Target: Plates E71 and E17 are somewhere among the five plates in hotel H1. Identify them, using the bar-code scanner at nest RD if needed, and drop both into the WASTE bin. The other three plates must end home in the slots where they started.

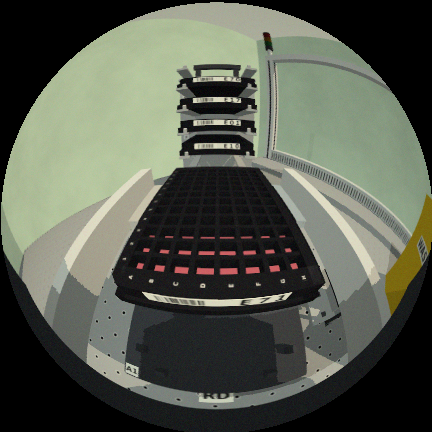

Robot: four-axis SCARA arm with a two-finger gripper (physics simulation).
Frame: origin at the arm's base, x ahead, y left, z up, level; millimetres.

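Seen in the pictures: gripper, between the fingertips: [216, 176].
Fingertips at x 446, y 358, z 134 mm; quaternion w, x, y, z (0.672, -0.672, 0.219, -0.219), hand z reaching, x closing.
A point is followed by its place in that frame.
Plate E71 [218, 220] @(x 419, y 320, z 130 mm), black with many wells, lies level between the two fingers of my gripper [216, 176] @(x 446, y 358, z 134 mm), which is shut on it. Its front label reads E71, and red patches show in its nearest wells. The plate is above nest RD [210, 345] @(x 384, y 280, z 73 mm), whose dark surface shows below the plate's front edge. Hotel H1 [185, 91] @(x 462, y 440, z 218 mm) stands behind, holding plate E70 [217, 79] @(x 486, y 411, z 230 mm) at the top, then plate E17 [217, 100] @(x 486, y 411, z 201 mm), plate E01 [217, 123] @(x 486, y 411, z 173 mm) and plate E10 [217, 146] @(x 485, y 411, z 145 mm). The yellow WASTE bin [407, 265] shows partly at the right edge.
A label reading RD [216, 396] @(x 348, y 225, z 13 mm) is at the front, and an A1 label [131, 369] is at the nest's left corner. A framed panel with a grey post [271, 105] @(x 1003, y 695, z 288 mm) and a red-green signal light [268, 42] @(x 1011, y 691, z 736 mm) stand behind at the right. A perforated deck [107, 330] @(x 278, y 345, z 13 mm) lies below.
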